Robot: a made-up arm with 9 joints. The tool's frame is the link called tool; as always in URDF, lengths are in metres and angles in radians.
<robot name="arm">
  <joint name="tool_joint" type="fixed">
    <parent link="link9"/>
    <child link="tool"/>
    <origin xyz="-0.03 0.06 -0.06" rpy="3.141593 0 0"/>
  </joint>
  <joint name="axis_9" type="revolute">
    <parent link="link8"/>
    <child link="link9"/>
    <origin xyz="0.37 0.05 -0.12" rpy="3.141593 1.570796 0"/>
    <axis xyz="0 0 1"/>
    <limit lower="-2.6" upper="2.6"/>
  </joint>
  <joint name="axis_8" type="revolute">
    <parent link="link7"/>
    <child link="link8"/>
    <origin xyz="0.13 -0.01 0.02" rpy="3.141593 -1.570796 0"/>
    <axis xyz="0 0 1"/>
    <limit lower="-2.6" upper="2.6"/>
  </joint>
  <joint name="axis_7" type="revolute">
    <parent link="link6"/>
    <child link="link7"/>
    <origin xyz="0.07 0.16 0.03" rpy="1.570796 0 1.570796"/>
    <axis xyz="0 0 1"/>
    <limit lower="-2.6" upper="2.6"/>
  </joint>
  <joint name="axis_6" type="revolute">
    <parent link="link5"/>
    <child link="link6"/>
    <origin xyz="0.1 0.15 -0.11" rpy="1.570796 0 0"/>
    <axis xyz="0 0 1"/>
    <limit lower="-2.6" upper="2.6"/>
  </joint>
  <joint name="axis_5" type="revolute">
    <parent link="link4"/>
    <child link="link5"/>
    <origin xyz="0.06 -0.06 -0.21" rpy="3.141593 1.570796 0"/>
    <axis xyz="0 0 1"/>
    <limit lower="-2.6" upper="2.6"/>
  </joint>
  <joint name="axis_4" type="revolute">
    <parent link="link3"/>
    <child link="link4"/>
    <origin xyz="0.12 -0.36 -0.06" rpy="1.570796 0 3.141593"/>
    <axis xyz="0 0 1"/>
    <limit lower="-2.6" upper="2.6"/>
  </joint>
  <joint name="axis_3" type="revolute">
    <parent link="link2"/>
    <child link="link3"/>
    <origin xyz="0.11 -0.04 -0.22" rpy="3.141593 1.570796 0"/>
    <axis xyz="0 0 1"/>
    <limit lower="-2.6" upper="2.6"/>
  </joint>
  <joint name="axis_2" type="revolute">
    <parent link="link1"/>
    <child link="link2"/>
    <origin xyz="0.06 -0.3 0.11" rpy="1.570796 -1.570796 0"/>
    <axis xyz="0 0 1"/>
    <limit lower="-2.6" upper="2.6"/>
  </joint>
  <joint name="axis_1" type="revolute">
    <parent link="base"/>
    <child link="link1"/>
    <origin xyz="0 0 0.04" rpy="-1.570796 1.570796 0"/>
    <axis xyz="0 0 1"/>
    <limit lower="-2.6" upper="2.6"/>
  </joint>
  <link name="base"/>
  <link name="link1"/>
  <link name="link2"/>
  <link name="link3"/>
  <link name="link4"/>
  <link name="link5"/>
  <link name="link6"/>
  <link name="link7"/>
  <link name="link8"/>
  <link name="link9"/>
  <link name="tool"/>
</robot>
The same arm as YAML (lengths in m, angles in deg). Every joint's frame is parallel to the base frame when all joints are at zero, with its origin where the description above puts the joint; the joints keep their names.
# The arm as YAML. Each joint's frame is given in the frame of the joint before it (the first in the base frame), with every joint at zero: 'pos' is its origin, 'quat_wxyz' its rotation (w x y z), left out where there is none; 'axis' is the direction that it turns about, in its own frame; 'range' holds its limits. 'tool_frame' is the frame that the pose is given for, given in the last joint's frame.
length_unit: m
angle_unit: deg
joints:
  - joint: axis_1
    pos: [0.0, 0.0, 0.04]
    axis: "+y"
    range: [-148.97, 148.97]
  - joint: axis_2
    pos: [0.3, 0.11, -0.06]
    axis: "+x"
    range: [-148.97, 148.97]
  - joint: axis_3
    pos: [-0.22, 0.11, -0.04]
    axis: "-y"
    range: [-148.97, 148.97]
  - joint: axis_4
    pos: [-0.12, 0.06, 0.36]
    axis: "-z"
    range: [-148.97, 148.97]
  - joint: axis_5
    pos: [0.06, 0.06, 0.21]
    axis: "-x"
    range: [-148.97, 148.97]
  - joint: axis_6
    pos: [0.11, 0.15, 0.1]
    axis: "-y"
    range: [-148.97, 148.97]
  - joint: axis_7
    pos: [-0.16, -0.03, 0.07]
    axis: "+z"
    range: [-148.97, 148.97]
  - joint: axis_8
    pos: [-0.13, 0.01, 0.02]
    axis: "-x"
    range: [-148.97, 148.97]
  - joint: axis_9
    pos: [0.12, 0.05, 0.37]
    axis: "-z"
    range: [-148.97, 148.97]
tool_frame:
  pos: [-0.03, -0.06, 0.06]
  quat_wxyz: [1.0, 0.0, 0.0, 0.0]

